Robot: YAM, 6 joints.
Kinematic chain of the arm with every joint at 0, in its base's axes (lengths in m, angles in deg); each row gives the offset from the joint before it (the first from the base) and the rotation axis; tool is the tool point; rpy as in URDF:
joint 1: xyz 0 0 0.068 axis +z
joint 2: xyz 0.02 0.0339 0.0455 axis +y
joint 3: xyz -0.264 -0.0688 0 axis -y
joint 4: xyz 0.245 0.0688 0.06 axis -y
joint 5: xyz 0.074 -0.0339 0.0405 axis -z
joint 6: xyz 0.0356 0 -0.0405 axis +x
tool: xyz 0 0 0 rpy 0 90 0
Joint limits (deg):
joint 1: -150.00..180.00
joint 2: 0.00..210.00
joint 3: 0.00..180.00
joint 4: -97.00..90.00
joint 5: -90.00..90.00
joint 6: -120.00..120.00
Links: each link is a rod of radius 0.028 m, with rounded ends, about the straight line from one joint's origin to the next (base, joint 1, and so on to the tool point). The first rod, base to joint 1, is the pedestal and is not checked.
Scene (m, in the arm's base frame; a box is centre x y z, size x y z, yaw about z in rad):
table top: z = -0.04
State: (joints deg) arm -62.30 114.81 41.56 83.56 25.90 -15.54
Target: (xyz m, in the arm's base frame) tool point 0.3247 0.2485 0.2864
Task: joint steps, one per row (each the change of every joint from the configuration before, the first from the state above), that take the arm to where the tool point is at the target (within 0.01 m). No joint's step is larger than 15 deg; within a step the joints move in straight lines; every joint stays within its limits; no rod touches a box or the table.
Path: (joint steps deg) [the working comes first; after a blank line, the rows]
Joints at the target: 38.85 109.92 62.90 82.65 16.54 -15.54
Straight joint move there: clear.

1: 14.45 -0.70 3.05 -0.13 -1.34 0.00
2: 14.45 -0.70 3.05 -0.13 -1.34 0.00
3: 14.45 -0.70 3.05 -0.13 -1.33 0.00
4: 14.45 -0.70 3.05 -0.13 -1.34 0.00
5: 14.45 -0.70 3.05 -0.13 -1.34 0.00
6: 14.45 -0.69 3.05 -0.13 -1.34 0.00
7: 14.45 -0.70 3.04 -0.13 -1.33 0.00

